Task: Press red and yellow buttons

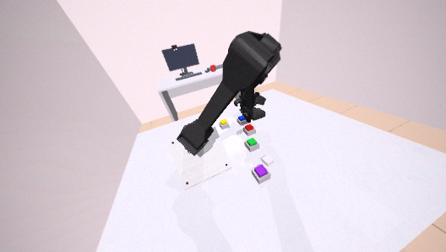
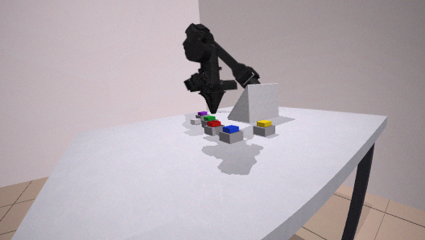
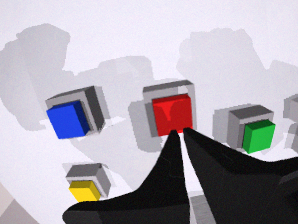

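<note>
The red button is 30 mm below my gripper tip. Round my gripper tip: blue button: 100 mm to the left, 30 mm below, 20 mm ahead; then yellow button: 130 mm to the left, 90 mm behind, 30 mm below; then green button: 100 mm to the right, 50 mm behind, 30 mm below.
</note>
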